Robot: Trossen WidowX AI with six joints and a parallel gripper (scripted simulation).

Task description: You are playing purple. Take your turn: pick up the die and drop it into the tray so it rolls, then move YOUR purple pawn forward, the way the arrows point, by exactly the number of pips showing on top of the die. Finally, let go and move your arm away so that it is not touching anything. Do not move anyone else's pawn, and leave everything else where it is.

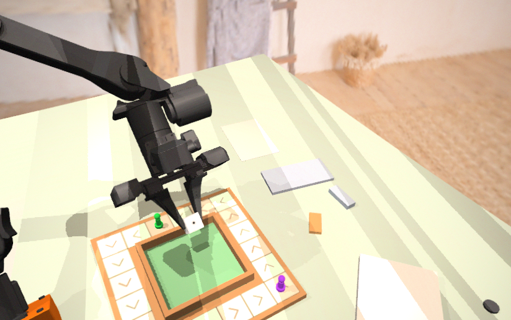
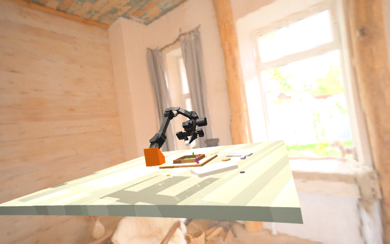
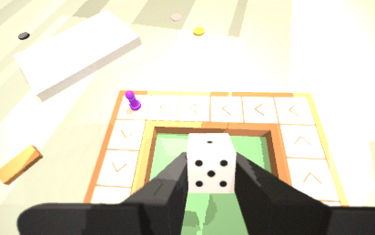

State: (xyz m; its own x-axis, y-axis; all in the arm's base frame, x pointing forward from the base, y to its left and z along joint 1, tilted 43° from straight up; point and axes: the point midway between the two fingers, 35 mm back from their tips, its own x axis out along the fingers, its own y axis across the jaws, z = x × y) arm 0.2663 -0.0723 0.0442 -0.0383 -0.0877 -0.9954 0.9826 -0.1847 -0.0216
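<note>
The white die lies right at my gripper tip. Also, from my gripper tip: purple pawn 8 cm ahead, 13 cm to the right, 9 cm below; green pawn 12 cm to the left, 9 cm below; green tray 11 cm below.
</note>
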